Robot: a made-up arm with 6 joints.
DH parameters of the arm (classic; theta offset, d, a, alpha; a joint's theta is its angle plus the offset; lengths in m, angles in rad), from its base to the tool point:
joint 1: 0 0.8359 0.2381 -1.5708
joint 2: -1.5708 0 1.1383 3.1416
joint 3: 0 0 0.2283 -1.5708
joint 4: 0 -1.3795 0 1.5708
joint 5: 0 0 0 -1.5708
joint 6: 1.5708 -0.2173 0 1.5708
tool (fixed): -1.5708 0 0 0
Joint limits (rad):
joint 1: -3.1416..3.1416
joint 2: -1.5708..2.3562
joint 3: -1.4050..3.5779
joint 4: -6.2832..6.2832
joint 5: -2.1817..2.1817
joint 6: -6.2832..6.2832
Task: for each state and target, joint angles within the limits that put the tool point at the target. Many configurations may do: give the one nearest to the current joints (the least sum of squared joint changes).
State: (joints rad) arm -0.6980 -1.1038 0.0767 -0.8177 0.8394 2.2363
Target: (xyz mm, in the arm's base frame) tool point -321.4 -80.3 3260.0
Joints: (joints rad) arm -0.1676 -0.6865 0.5549 -0.9213 0.8747 2.2363
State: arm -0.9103 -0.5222 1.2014 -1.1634 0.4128 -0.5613
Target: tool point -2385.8 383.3 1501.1
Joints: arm -0.1910 -1.2567 1.5227 -1.1426 0.3973 -0.5613
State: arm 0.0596 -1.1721 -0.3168 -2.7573 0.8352 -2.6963
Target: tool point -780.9 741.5 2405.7
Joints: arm -0.7980 -1.5366 0.0930 -2.8579 0.7493 -2.6963
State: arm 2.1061 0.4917 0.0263 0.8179 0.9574 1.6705
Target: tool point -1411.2 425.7 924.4
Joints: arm 2.7397 0.1107 -0.8709 0.9780 1.0948 1.6705
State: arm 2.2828 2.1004 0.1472 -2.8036 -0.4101 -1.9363
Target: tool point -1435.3 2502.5 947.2
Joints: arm 2.0809 1.2138 0.8328 -2.8248 -0.4695 -1.9363
